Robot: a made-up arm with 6 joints. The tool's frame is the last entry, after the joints. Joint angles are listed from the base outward. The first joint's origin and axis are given. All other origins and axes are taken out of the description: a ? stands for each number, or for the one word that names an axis. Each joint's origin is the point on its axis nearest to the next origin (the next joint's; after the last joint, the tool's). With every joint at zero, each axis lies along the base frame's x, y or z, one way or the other. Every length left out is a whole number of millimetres.
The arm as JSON. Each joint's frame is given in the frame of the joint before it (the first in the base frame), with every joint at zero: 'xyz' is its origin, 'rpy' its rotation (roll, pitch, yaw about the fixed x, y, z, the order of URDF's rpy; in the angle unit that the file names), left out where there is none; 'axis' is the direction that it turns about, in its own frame. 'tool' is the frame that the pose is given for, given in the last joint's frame.
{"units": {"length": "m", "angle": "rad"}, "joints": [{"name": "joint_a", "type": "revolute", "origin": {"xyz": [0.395, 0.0, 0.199]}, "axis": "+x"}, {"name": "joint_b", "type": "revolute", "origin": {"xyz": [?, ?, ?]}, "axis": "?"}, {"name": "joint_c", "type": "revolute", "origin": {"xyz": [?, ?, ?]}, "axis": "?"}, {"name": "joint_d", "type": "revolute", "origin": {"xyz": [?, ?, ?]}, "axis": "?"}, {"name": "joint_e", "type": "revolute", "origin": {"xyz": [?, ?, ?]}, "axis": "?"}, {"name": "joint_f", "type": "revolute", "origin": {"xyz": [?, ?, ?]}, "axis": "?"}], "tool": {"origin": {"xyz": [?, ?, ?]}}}
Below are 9 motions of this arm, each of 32 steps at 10 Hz.
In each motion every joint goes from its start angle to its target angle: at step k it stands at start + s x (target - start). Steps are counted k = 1, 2, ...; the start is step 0. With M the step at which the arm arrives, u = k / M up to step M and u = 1 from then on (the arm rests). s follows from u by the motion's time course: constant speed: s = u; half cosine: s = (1 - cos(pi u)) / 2; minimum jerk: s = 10 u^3 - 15 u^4 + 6 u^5.
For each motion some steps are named. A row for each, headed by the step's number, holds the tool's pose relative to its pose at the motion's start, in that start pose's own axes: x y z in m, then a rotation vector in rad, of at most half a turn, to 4 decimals.
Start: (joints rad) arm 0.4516 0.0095 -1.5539 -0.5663 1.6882 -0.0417
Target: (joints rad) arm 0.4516 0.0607 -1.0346 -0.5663 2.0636 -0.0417
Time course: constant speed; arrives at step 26
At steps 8, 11, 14, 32:
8: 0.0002 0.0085 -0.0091 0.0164 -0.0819 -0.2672
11: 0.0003 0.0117 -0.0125 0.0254 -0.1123 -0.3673
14: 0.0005 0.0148 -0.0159 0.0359 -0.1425 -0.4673
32: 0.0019 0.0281 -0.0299 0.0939 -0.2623 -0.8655

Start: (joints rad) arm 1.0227 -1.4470 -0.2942 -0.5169 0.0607 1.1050
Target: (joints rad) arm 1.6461 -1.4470 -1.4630 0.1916 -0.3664 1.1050
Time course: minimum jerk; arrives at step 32
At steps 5, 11, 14, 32:
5: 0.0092 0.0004 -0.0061 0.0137 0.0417 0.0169
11: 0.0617 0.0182 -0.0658 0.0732 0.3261 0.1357
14: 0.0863 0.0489 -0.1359 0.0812 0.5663 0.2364
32: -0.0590 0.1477 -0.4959 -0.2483 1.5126 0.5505

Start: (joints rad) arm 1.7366 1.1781 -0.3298 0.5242 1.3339 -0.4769
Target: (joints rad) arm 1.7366 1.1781 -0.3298 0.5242 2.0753 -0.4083
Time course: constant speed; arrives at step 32
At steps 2, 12, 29, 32:
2: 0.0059 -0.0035 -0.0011 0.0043 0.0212 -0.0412
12: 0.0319 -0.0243 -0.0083 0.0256 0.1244 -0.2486
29: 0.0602 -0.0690 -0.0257 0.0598 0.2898 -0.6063
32: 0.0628 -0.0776 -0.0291 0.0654 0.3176 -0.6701

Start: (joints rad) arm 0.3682 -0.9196 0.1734 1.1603 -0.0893 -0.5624
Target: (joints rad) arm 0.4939 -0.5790 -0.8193 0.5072 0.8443 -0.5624
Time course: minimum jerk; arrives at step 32
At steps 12, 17, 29, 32:
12: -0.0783 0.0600 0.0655 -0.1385 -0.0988 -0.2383
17: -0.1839 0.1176 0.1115 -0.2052 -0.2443 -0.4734
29: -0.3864 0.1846 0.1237 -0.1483 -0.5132 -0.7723
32: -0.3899 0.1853 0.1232 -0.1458 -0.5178 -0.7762

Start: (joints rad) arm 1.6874 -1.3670 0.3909 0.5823 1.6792 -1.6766
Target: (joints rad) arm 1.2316 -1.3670 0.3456 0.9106 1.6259 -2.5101
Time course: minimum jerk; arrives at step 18
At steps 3, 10, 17, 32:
3: 0.0014 0.0228 0.0035 -0.0536 0.0031 -0.0108
10: 0.0656 0.3558 -0.0590 -0.9147 0.1037 -0.1522
17: 0.1318 0.5015 -0.2021 -1.5145 0.2268 -0.2081
32: 0.1321 0.5019 -0.2028 -1.5169 0.2274 -0.2082

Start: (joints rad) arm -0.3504 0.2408 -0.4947 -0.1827 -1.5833 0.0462
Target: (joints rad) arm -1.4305 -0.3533 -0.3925 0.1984 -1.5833 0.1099
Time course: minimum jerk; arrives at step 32
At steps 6, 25, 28, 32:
6: 0.0245 -0.0052 -0.0239 0.0361 0.0470 0.0302
25: 0.1546 0.0812 -0.6534 0.8561 0.9326 0.3627
28: 0.1361 0.0995 -0.6953 0.9185 0.9916 0.3687
32: 0.1303 0.1048 -0.7068 0.9362 1.0081 0.3700

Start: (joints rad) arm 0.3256 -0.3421 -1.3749 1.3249 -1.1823 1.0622
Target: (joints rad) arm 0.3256 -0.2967 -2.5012 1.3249 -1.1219 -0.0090
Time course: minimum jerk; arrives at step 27
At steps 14, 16, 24, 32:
14: 0.2237 0.0521 -0.2645 -0.7797 0.4551 -0.2897
16: 0.2588 0.0308 -0.3567 -0.9691 0.6024 -0.3238
24: 0.2740 -0.0694 -0.5808 -1.3878 0.9986 -0.3293
32: 0.2726 -0.0741 -0.5886 -1.4019 1.0142 -0.3273

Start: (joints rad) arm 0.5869 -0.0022 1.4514 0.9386 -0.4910 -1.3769
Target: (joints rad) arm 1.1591 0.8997 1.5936 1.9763 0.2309 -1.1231
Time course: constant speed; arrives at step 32
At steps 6, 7, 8, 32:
6: 0.0889 -0.0064 -0.1011 0.3266 0.2710 0.1505
7: 0.1016 -0.0023 -0.1197 0.3792 0.3159 0.1781
8: 0.1134 0.0034 -0.1386 0.4313 0.3605 0.2063
32: 0.1308 0.4278 -0.4021 1.5014 1.3117 1.0733

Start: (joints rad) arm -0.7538 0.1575 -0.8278 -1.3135 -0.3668 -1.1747
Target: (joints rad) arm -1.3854 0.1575 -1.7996 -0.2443 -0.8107 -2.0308
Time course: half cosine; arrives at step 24
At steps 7, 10, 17, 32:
7: -0.0314 0.0384 -0.0198 0.0859 -0.1603 0.2736
10: -0.0794 0.0717 -0.0259 0.1730 -0.3493 0.4949
17: -0.2606 0.0886 -0.0306 0.4898 -0.9342 0.8768
32: -0.3501 0.0540 -0.0453 0.7029 -1.2082 0.9463

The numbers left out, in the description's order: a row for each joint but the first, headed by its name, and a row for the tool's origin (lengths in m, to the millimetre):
joint_b: xyz 0.0 0.026 -0.154, axis -z
joint_c: xyz 0.036 0.088 0.0, axis -z
joint_d: xyz -0.012 0.161 0.0, axis +y
joint_e: xyz 0.281 0.0 0.217, axis -z
joint_f: xyz 0.055 -0.02 0.0, axis +x
tool: xyz 0.0 0.034 0.26

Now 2 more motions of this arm.
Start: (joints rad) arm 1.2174 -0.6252 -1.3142 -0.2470 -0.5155 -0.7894
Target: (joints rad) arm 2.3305 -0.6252 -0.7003 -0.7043 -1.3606 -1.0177
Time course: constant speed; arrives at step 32
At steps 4, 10, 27, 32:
4: -0.0410 0.0069 0.0324 -0.1843 -0.1180 -0.0592
10: -0.1023 0.0349 0.0661 -0.4779 -0.2766 -0.1416
27: -0.2243 0.1575 0.0469 -1.3884 -0.5501 -0.3543
32: -0.2391 0.1844 0.0174 -1.6651 -0.5630 -0.4178

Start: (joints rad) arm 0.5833 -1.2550 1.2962 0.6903 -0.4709 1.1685
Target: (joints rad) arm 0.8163 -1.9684 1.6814 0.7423 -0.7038 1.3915
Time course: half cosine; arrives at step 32
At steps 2, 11, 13, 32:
2: 0.0012 -0.0003 -0.0015 0.0022 0.0059 0.0018
11: 0.0306 -0.0054 -0.0446 0.0579 0.1619 0.0462
13: 0.0403 -0.0063 -0.0610 0.0770 0.2177 0.0606
32: 0.0923 0.0004 -0.1906 0.1951 0.6180 0.1421

